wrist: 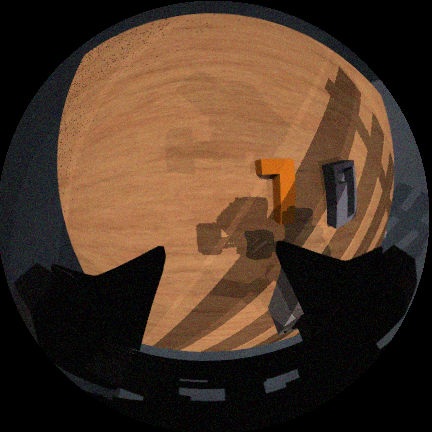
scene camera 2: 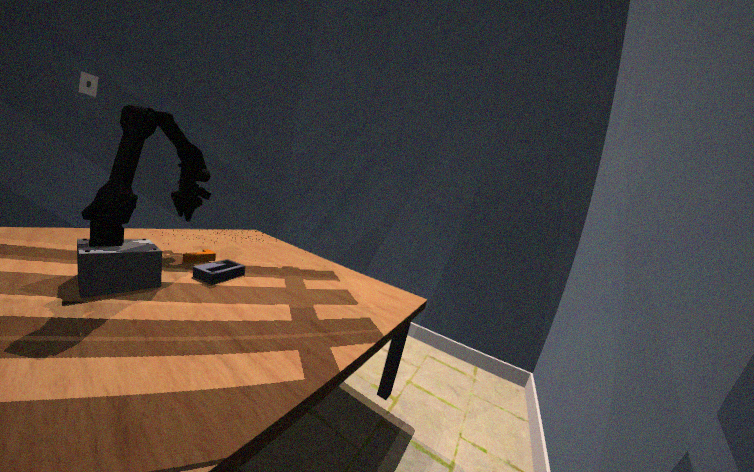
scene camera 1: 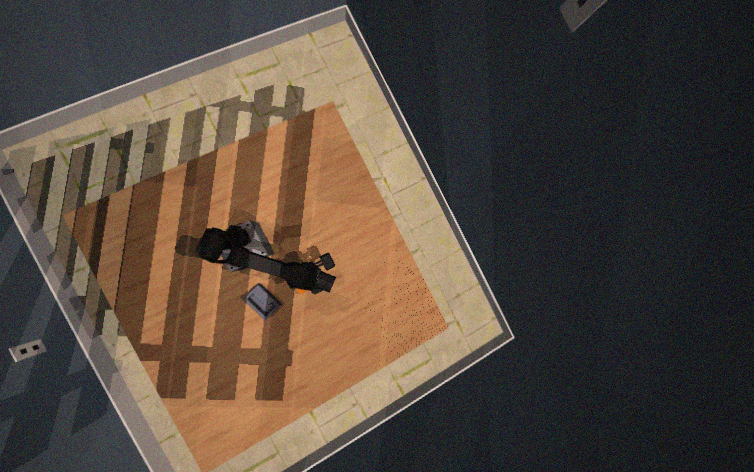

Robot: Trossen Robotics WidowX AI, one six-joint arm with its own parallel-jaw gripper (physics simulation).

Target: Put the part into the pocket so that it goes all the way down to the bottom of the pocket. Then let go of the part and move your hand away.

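Pixels of known places: gripper, fingertip midpoint: [wrist: 221, 249] [scene camera 2: 184, 218]; arm's base, origin of the base link: [scene camera 2: 105, 243] [scene camera 1: 241, 238].
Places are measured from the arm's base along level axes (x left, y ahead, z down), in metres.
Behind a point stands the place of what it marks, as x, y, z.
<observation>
The orange L-shaped part [scene camera 2: 199, 256] {0.090, 0.269, 0.082} [wrist: 286, 187] {0.110, 0.284, 0.075} lies flat on the table; in scene camera 1 a sliver of the part [scene camera 1: 301, 290] {0.114, 0.317, 0.075} shows beside the arm. In the wrist view its short leg points left at the top, and its lower end is in shadow. The dark grey block with the pocket [scene camera 1: 274, 309] {-0.027, 0.342, 0.069} [scene camera 2: 222, 274] {-0.117, 0.276, 0.079} [wrist: 331, 195] {-0.020, 0.279, 0.084} lies apart from the part, to its right in the wrist view. The pocket holds no part. My gripper [scene camera 2: 188, 215] {0.225, 0.243, -0.037} [wrist: 221, 249] {0.225, 0.243, -0.037} is open and empty, high above the table. In the wrist view the part is up and right of the fingertips.
The arm's grey base [scene camera 1: 257, 239] {0.056, 0.032, 0.003} [scene camera 2: 119, 269] {-0.100, 0.022, 0.041} stands on the wooden table [scene camera 1: 356, 183] {0.563, -0.047, 0.105} [scene camera 2: 222, 356] {-0.463, 0.139, 0.105} [wrist: 135, 135] {0.368, 0.376, 0.105}, near the pocket block. Dark striped shadows cross the table, and the arm's shadow falls beside the part. The table's edge shows at the right in scene camera 2.
</observation>
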